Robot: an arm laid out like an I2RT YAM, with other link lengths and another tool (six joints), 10 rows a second.
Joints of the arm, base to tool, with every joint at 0 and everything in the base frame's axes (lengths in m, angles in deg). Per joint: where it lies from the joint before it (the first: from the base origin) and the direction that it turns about. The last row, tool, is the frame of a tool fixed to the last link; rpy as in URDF.
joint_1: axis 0 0 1 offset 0.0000 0.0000 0.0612
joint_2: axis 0 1 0 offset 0.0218 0.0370 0.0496
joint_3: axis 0 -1 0 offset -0.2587 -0.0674 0.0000
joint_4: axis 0 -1 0 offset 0.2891 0.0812 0.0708
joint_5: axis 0 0 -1 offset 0.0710 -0.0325 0.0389
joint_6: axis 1 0 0 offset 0.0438 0.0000 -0.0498
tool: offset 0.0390 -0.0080 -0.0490 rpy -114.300 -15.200 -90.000
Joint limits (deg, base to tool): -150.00..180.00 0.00..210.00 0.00..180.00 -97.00..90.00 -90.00..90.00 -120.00..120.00
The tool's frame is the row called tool.
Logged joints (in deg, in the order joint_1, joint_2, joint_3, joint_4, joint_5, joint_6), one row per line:
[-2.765, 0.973, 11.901, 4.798, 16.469, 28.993]
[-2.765, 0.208, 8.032, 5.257, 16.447, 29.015]
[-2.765, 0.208, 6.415, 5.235, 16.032, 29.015]
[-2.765, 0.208, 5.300, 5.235, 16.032, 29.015]
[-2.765, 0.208, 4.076, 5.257, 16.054, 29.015]
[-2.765, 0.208, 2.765, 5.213, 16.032, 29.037]
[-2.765, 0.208, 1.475, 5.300, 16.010, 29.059]
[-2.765, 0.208, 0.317, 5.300, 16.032, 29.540]
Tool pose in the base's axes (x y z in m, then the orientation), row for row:
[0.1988, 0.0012, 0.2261, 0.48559, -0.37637, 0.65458, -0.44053]
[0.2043, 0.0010, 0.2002, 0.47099, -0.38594, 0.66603, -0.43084]
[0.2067, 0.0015, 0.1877, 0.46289, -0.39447, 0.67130, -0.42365]
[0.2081, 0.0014, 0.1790, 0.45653, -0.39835, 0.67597, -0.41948]
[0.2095, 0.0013, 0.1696, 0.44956, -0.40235, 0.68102, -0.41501]
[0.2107, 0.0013, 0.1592, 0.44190, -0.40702, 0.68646, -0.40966]
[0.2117, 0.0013, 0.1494, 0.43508, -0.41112, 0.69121, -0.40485]
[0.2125, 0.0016, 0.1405, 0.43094, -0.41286, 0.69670, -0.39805]
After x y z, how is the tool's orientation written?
As a quaternion, w x y z.
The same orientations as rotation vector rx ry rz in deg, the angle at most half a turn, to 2 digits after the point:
[-52.48, 91.28, -61.43]
[-54.16, 93.47, -60.47]
[-55.56, 94.55, -59.67]
[-56.27, 95.48, -59.25]
[-57.01, 96.50, -58.80]
[-57.87, 97.61, -58.25]
[-58.64, 98.58, -57.74]
[-59.00, 99.55, -56.88]

